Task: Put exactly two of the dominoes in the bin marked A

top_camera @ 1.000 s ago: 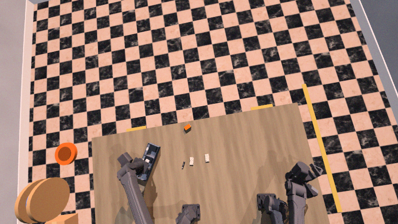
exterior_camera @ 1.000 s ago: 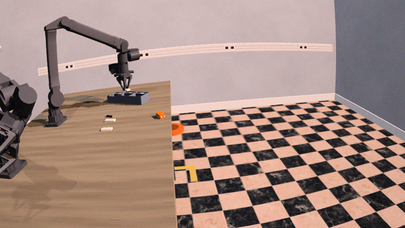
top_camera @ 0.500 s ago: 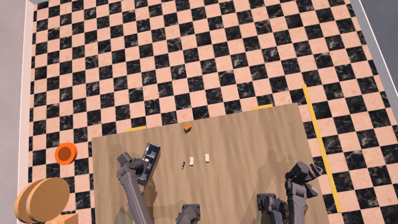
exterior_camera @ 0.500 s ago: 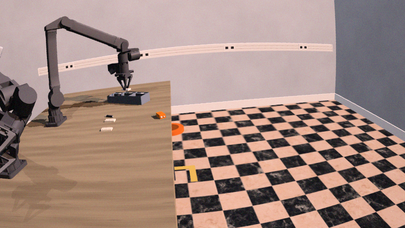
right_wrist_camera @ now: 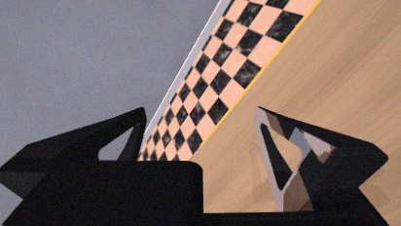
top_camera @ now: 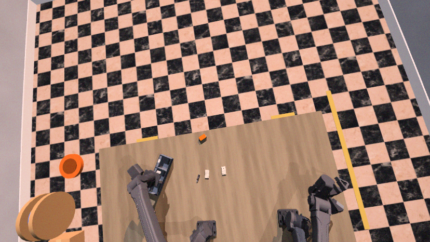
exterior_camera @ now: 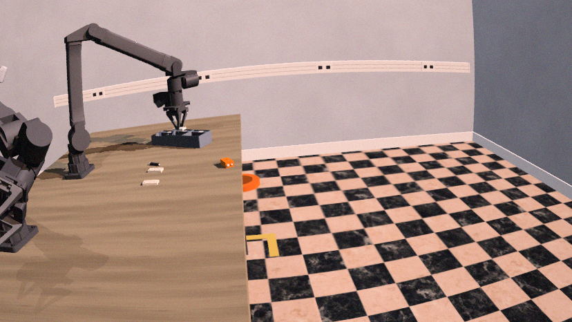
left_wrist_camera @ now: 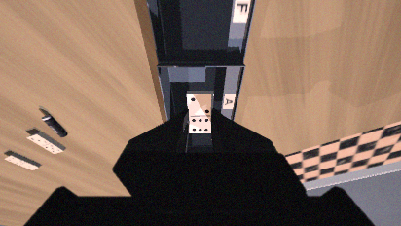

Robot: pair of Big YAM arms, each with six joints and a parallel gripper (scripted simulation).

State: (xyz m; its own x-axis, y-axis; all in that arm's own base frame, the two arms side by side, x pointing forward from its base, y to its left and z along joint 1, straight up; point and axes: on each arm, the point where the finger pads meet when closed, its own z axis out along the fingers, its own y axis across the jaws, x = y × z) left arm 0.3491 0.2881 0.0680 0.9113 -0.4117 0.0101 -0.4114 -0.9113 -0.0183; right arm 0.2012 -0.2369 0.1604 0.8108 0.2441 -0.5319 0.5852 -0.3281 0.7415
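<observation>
The bin row lies 5 cm below my left hand.
</observation>
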